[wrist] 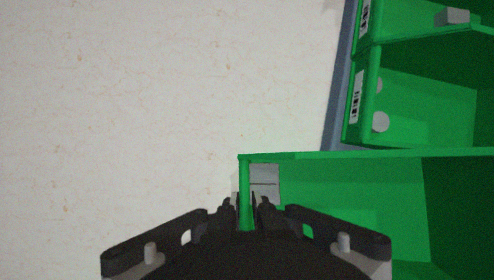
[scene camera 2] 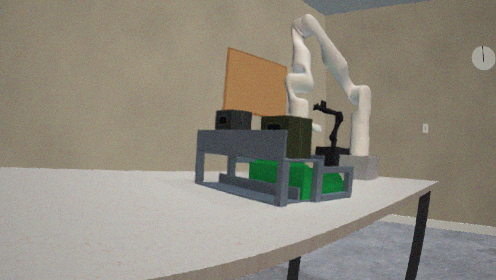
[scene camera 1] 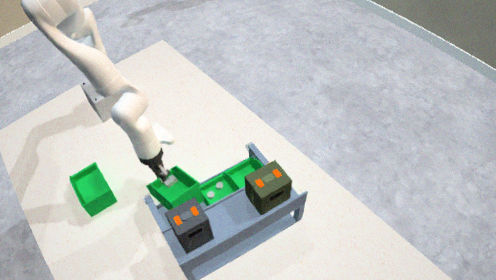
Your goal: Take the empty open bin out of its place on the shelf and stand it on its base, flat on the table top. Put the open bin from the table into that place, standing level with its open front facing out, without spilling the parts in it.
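Frame: origin at the arm's base, x ahead, y left, z up, level; millimetres.
Where they show: gripper, between the fingertips: (wrist: 245, 201) (scene camera 1: 162, 179); arm's base, origin of its link: (scene camera 2: 358, 155).
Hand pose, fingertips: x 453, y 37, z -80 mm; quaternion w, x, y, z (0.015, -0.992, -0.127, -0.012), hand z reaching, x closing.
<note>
Things, the pixels of their centre, and the offset from my fingertips.
- open green bin with parts, middle of its body: (wrist: 341, 217) (scene camera 1: 172, 188) (scene camera 2: 282, 166) dx +74, dy +13, dz +35 mm
- empty green bin, middle of its body: (scene camera 1: 91, 185) dx -95, dy -222, dz +11 mm
- dark grey box, middle of its body: (scene camera 1: 190, 226) (scene camera 2: 232, 131) dx +267, dy -3, dz +136 mm
- olive box, middle of its body: (scene camera 2: 286, 137) (scene camera 1: 268, 187) dx +268, dy +228, dz +124 mm
The open green bin with parts (scene camera 1: 186, 186) (wrist: 350, 200) sits askew at the left end of the shelf (scene camera 1: 235, 212) (scene camera 2: 240, 142) (wrist: 336, 100), with one end sticking out past the shelf's rail. It looks tilted. Grey blocks (scene camera 1: 170, 180) (wrist: 265, 175) lie inside, against the wall at that end. My gripper (scene camera 1: 163, 178) (wrist: 245, 201) is shut on this end wall, one finger inside and one outside. The boxes on the shelf hide the gripper in scene camera 2. The empty green bin (scene camera 1: 93, 186) stands upright on the table, apart from the shelf.
Two green bins (scene camera 1: 220, 189) (scene camera 1: 245, 172) (wrist: 425, 110) (wrist: 410, 25) with grey parts stand beside the held bin. A dark grey box (scene camera 1: 189, 225) (scene camera 2: 233, 120) and an olive box (scene camera 1: 268, 187) (scene camera 2: 287, 135) stand on the shelf top. A small black arm (scene camera 2: 335, 130) stands behind.
</note>
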